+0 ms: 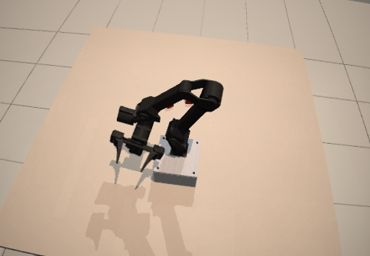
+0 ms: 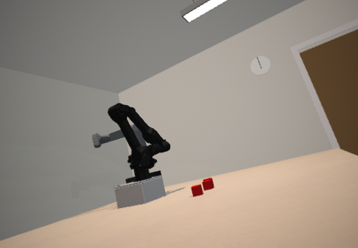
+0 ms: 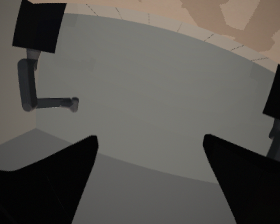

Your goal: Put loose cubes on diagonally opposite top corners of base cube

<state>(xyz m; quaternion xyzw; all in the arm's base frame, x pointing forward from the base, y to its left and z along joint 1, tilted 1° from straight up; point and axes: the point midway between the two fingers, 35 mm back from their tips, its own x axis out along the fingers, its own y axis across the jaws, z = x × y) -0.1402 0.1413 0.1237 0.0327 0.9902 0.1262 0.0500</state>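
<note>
The red base cube lies 460 mm ahead of my gripper tip, 50 mm to the right of it and 200 mm below it.
</note>
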